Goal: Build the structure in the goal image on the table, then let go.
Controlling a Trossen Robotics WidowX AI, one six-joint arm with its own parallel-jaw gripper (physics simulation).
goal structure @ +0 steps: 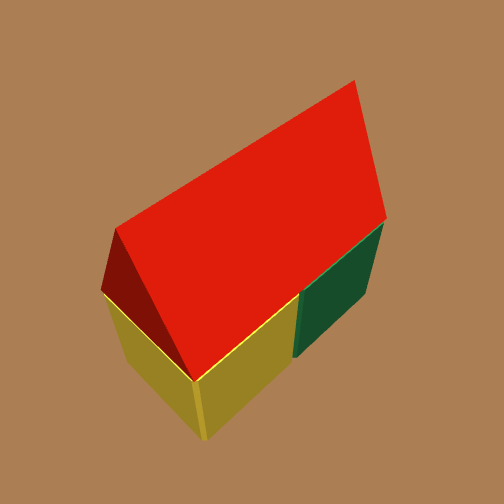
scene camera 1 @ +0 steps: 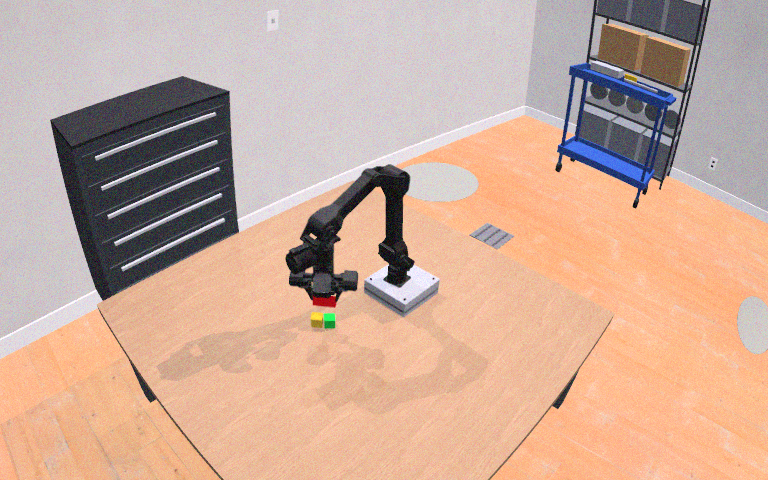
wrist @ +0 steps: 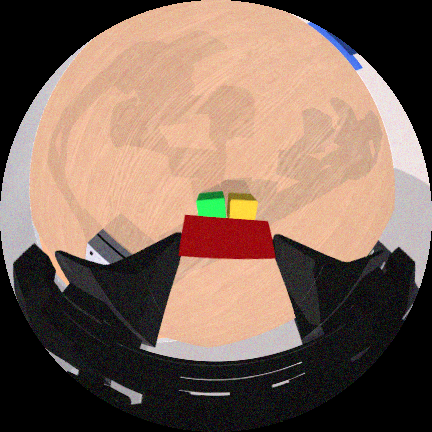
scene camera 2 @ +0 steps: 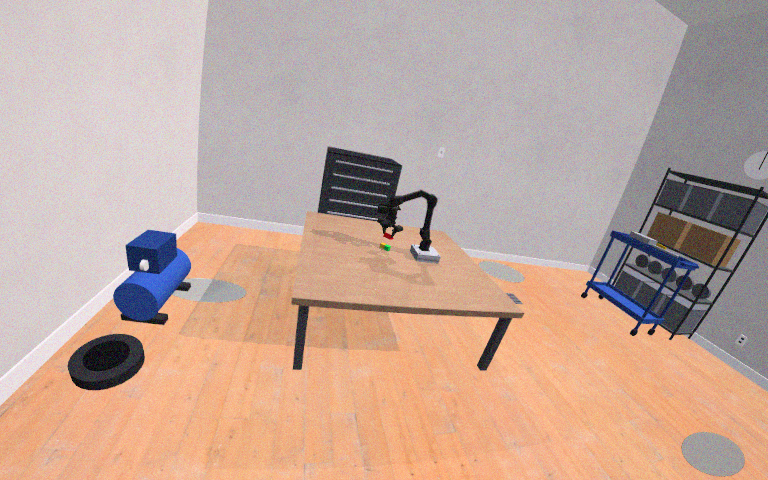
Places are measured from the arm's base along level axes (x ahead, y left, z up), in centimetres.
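Pixels of known places: gripper, fingertip midpoint: [scene camera 1: 324, 300] [wrist: 228, 239] [scene camera 2: 387, 235]; arm's base, link origin: [scene camera 1: 397, 278] [scene camera 2: 424, 249].
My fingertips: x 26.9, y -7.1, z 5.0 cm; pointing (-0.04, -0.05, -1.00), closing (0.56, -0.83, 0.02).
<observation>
Ahead of a thing's pixels: the offset from my fingertips to its middle. Level surfaces: height alone.
A red block {dy -0.6, dx -1.1, dz -0.7 cm} [scene camera 1: 324, 301] [scene camera 2: 388, 236] [wrist: 227, 242] is held level between the two black fingers of my gripper [scene camera 1: 324, 299] [scene camera 2: 388, 234] [wrist: 228, 239], which is shut on it. The block hangs in the air above two small cubes. The green cube {dy +0.4, dx -1.6, dz -8.9 cm} [scene camera 1: 329, 321] [scene camera 2: 387, 247] [wrist: 211, 207] and the yellow cube {dy -2.7, dx +0.5, dz -8.9 cm} [scene camera 1: 316, 320] [scene camera 2: 382, 245] [wrist: 243, 209] stand side by side on the wooden table {dz -10.5 cm} [scene camera 1: 396, 435] [scene camera 2: 396, 291], with a narrow gap between them. In the wrist view the red block hides the near lower parts of both cubes.
The arm's pale square base [scene camera 1: 402, 288] [scene camera 2: 424, 253] stands on the table close to the cubes. A dark drawer cabinet [scene camera 1: 164, 186] [scene camera 2: 359, 183] stands behind the table. A blue cart [scene camera 1: 606, 164] [scene camera 2: 623, 302] stands on the floor farther off. Arm shadows lie across the table.
</observation>
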